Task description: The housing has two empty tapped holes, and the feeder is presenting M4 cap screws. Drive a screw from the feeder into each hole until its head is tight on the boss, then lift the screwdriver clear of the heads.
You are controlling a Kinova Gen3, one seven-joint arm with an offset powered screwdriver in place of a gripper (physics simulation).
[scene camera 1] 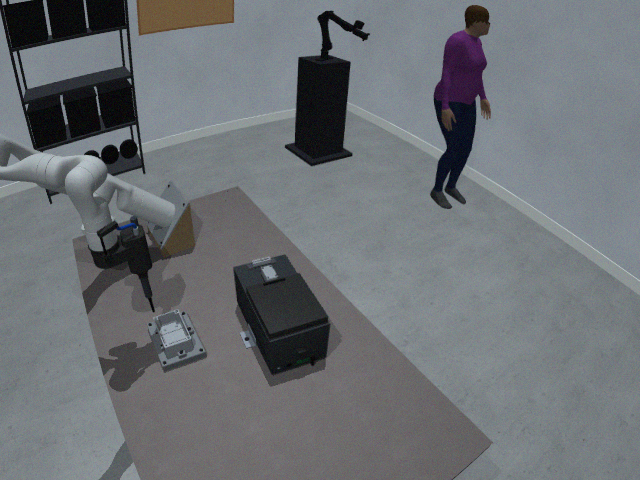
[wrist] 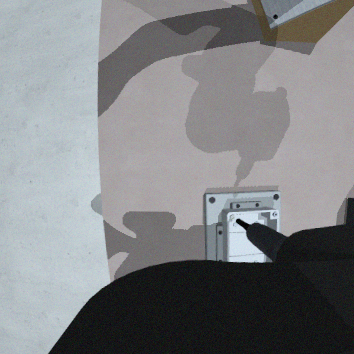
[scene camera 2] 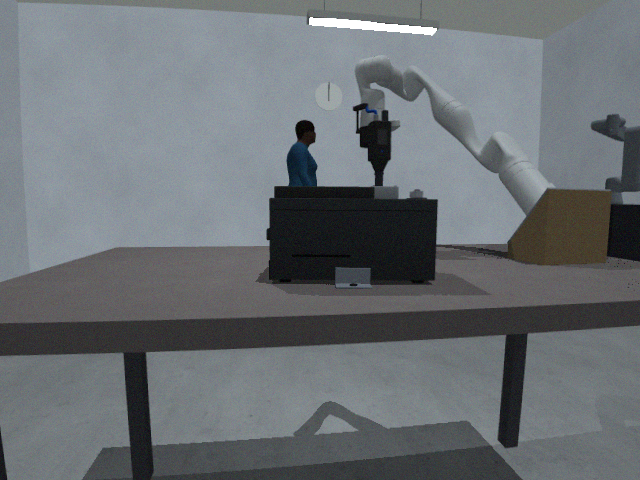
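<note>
The screwdriver, my gripper (scene camera 1: 153, 310) (wrist: 239, 221), points down with its dark bit tip just above the housing's near-arm left corner boss. The tip and boss look slightly apart in the wrist view. No screw is discernible on the bit at this size. In scene camera 2 the screwdriver body (scene camera 2: 379, 147) shows, its tip hidden behind the feeder. The light grey open housing (scene camera 1: 172, 347) (wrist: 252, 213) sits on a fixture plate (scene camera 1: 191, 358) (wrist: 212, 215). Another corner boss (wrist: 274, 214) shows a dark ring; screw or hole cannot be told. The black feeder (scene camera 1: 289, 304) (scene camera 2: 351, 232) stands beside the housing.
A light block (scene camera 1: 269, 272) (scene camera 2: 386, 192) is on the feeder top. A small bracket (scene camera 1: 247, 338) lies between feeder and fixture. The arm's wooden wedge mount (scene camera 1: 180, 237) (scene camera 2: 573, 227) stands at the table's end. One person (scene camera 1: 465, 67) stands beyond the table, another (scene camera 2: 301, 162) behind the feeder.
</note>
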